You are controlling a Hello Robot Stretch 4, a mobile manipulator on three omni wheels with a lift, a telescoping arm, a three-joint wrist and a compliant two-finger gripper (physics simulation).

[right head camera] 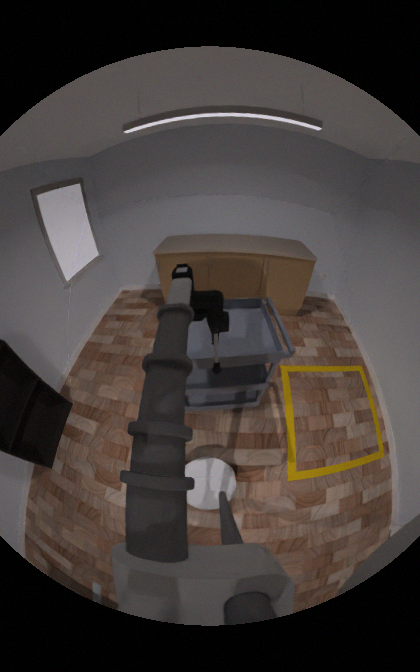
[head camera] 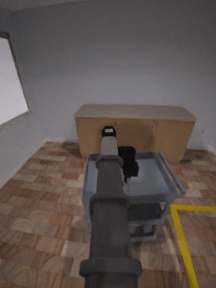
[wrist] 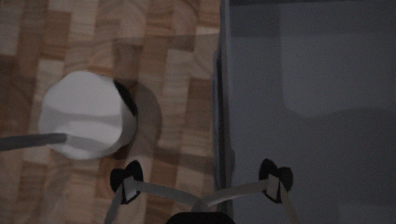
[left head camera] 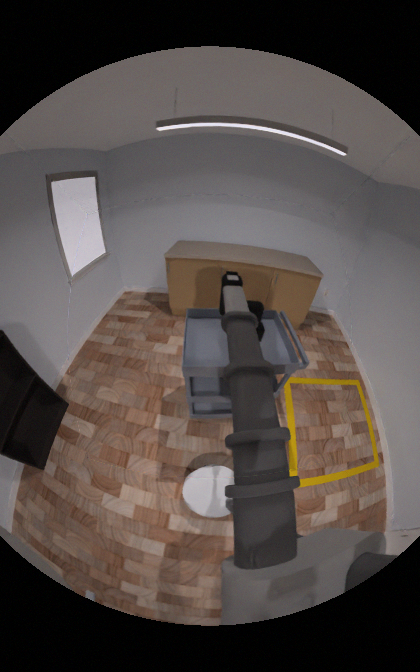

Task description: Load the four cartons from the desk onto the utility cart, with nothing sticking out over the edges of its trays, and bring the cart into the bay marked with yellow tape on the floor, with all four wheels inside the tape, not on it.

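Frame: origin at the robot's base, x left, y up, z ahead, level; millimetres.
Seen in the pictures: gripper, fingertip midpoint: (wrist: 200, 173).
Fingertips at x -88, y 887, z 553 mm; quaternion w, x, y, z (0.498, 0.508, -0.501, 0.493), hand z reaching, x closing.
Observation:
A point is followed by its place in that frame.
The grey-blue utility cart (head camera: 150, 199) @(x -263, y 786, z 598 mm) (left head camera: 205, 371) (right head camera: 245, 361) (wrist: 225, 100) @(x 4, y 793, z 590 mm) stands upright ahead, partly hidden behind my arm. No carton shows on the visible parts of its top tray. My gripper (right head camera: 216, 367) (wrist: 200, 173) @(x -88, y 887, z 553 mm) is open with nothing between its fingers. It points down at the cart's near side; in the wrist view one fingertip shows over the floor and the other over the tray, with the tray's edge between them. The yellow tape (head camera: 183, 240) @(x -775, y -27, z 627 mm) (left head camera: 325, 382) (right head camera: 320, 369) marks a bay to the right of the cart, and the cart stands outside it. The four cartons do not show.
A wooden cabinet (head camera: 135, 111) (left head camera: 240, 250) (right head camera: 235, 243) stands against the wall behind the cart. A white round object (left head camera: 207, 492) (right head camera: 210, 483) (wrist: 82, 115) @(x 0, y 187, z 11 mm) is on the floor in front of the cart. A dark piece of furniture (left head camera: 25, 415) (right head camera: 30, 415) is at the far left.

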